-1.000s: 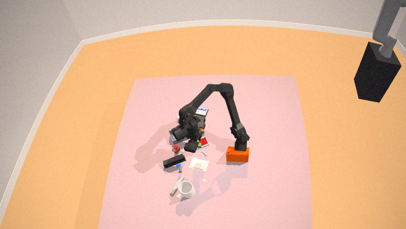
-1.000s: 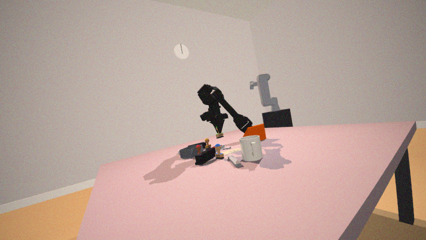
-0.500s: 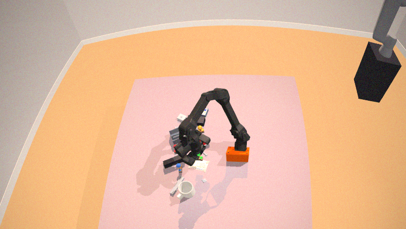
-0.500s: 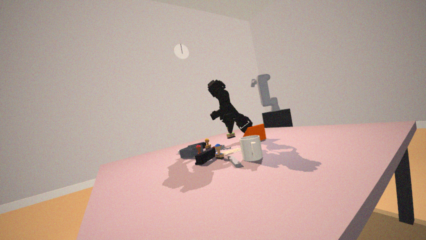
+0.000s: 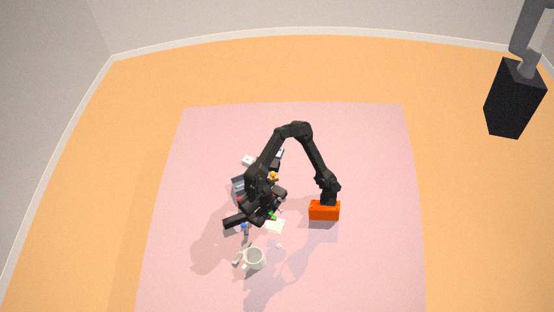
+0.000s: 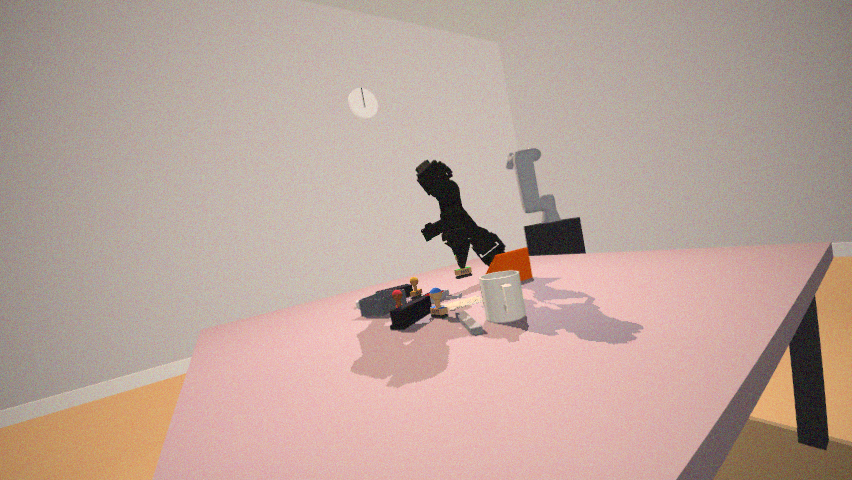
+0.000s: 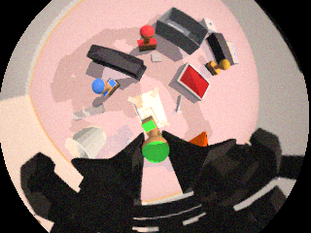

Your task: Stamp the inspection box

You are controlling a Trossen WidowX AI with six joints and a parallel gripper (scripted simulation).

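My gripper tip is 9 cm above the cream card and 1 cm short of it. Round my gripper tip: blue-knobbed stamp (11 cm ahead, 7 cm below, 5 cm to the left); then green-knobbed stamp (right at my gripper tip); then red ink pad (14 cm to the right, 9 cm below, 4 cm ahead).
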